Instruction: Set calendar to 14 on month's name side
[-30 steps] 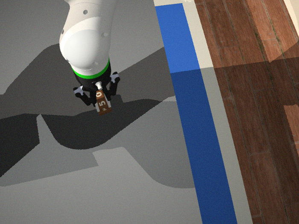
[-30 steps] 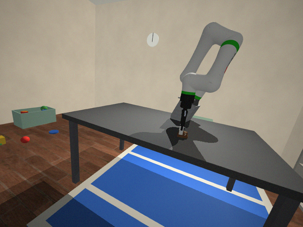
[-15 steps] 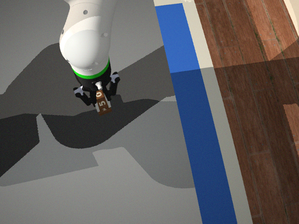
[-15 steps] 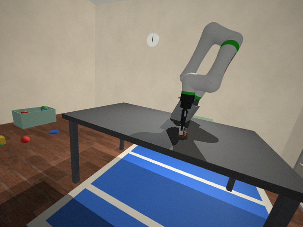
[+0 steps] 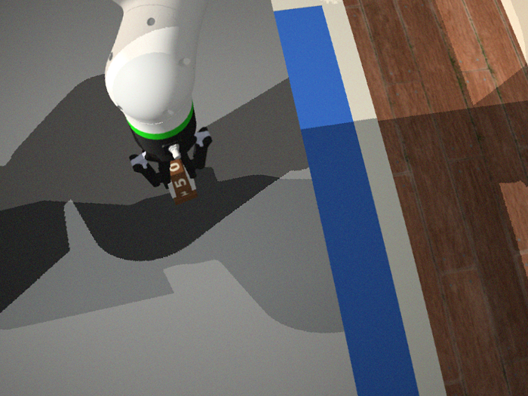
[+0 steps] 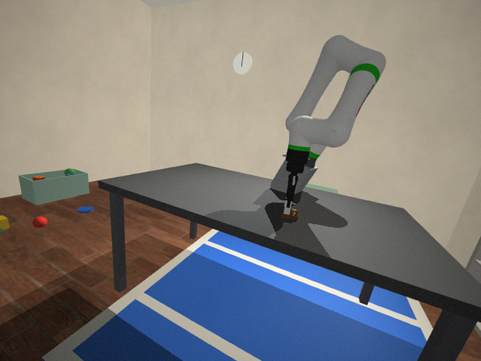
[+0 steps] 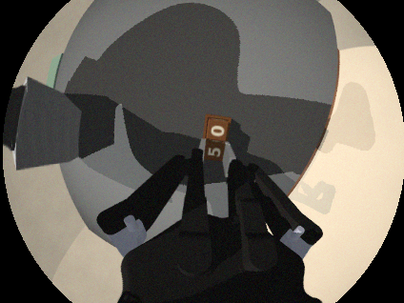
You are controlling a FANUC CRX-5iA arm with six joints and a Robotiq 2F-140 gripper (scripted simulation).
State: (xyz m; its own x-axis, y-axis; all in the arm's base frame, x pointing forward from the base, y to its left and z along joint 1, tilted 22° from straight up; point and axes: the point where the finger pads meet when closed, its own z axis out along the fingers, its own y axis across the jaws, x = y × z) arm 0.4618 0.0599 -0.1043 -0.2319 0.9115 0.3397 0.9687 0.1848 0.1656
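The brown date cube lies 30 mm below my hand. From my hand the other things lie so: brown tray: 20 mm to the left, 40 mm below.
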